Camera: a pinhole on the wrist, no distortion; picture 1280 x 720 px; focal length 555.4 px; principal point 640.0 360.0 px. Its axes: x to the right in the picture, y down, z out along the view. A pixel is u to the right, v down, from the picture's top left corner.
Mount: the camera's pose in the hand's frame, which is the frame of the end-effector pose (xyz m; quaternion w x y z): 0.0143 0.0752 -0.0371 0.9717 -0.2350 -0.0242 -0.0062
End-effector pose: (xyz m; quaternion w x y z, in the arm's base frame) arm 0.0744 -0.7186 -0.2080 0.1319 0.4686 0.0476 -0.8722
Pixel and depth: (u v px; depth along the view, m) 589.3 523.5 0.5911
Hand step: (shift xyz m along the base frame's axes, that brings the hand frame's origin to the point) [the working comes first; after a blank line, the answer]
In the camera's frame: -0.0540 0.1740 0.5911

-0.1569 -0.5529 0.2972
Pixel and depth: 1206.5 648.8 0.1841
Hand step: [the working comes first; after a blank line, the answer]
In the camera's frame: 0.1878 0.0957 0.1841

-0.1101 -0.2901 -0.1015
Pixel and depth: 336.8 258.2 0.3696
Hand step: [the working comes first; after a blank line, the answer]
In the camera's frame: -0.2018 -0.0677 0.3696

-0.0928 -0.2032 0.3513
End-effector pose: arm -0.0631 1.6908 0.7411 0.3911 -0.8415 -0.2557 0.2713
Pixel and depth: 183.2 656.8 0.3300
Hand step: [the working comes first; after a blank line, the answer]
In the camera's frame: -0.2714 0.1763 0.3300

-0.2158 -0.3033 -0.3253
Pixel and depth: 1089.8 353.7 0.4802
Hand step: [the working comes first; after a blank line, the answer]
In the camera's frame: 0.3889 -0.0054 0.4802

0.0684 0.2957 -0.5536
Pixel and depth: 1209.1 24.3 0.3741
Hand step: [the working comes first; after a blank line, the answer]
In the camera's frame: 0.3833 -0.2261 0.3741

0.0066 0.4329 -0.3604
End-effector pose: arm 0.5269 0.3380 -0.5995 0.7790 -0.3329 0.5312 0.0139
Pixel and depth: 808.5 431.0 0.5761
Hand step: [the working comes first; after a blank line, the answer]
In the camera's frame: 0.1748 0.0736 0.5761

0.2884 0.4993 -0.2454
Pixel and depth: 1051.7 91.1 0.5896
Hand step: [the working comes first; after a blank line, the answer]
In the camera's frame: 0.4371 -0.2855 0.5896

0.6708 0.2723 -0.2587
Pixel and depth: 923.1 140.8 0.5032
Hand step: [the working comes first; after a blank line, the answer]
In the camera's frame: 0.2565 -0.1986 0.5032

0.4780 0.2928 -0.1587
